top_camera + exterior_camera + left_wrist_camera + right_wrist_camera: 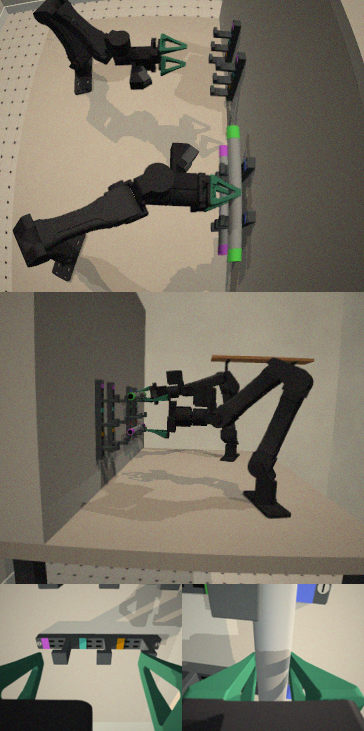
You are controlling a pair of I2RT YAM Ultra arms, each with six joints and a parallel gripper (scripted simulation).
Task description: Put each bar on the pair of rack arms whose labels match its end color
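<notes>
The magenta-ended bar is 1 cm to the left of my right hand and 16 cm below it. Also, from my right hand: green-ended bar (right at my right hand); dark wall (10 cm ahead, 20 cm to the left, 10 cm above).
</notes>
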